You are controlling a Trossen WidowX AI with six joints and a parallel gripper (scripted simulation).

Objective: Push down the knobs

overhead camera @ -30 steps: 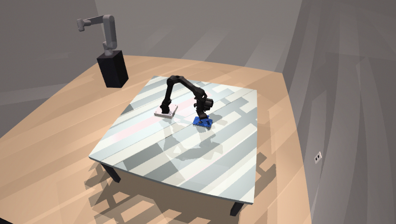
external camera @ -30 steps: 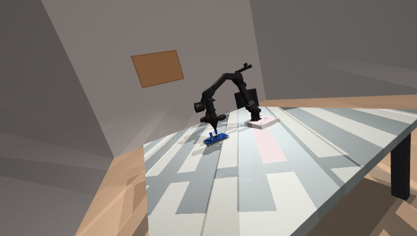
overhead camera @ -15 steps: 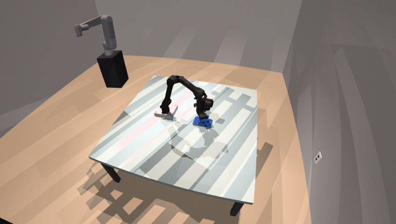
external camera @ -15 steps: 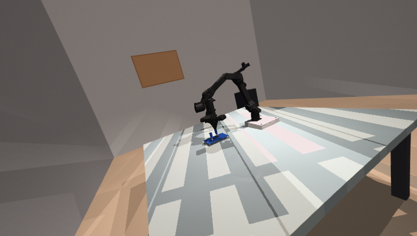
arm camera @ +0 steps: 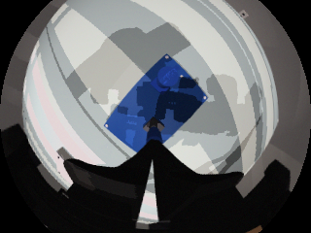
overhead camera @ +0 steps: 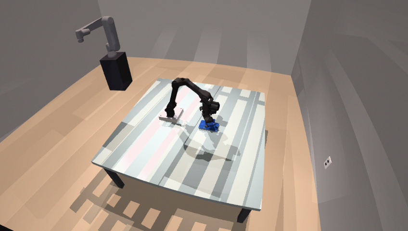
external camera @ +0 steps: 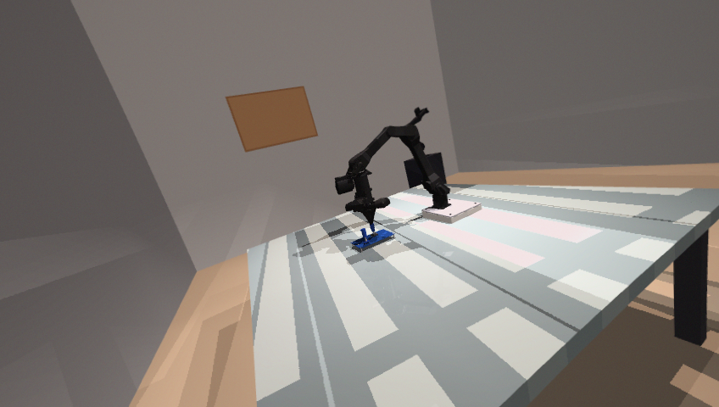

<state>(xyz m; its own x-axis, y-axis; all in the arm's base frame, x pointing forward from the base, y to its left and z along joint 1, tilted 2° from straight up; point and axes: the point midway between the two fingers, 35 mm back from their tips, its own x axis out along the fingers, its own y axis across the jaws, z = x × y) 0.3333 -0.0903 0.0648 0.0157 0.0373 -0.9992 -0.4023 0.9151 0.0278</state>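
Right now my gripper tip is 6 cm short of the blue knob, 3 cm to the right of it and 1 cm above it.
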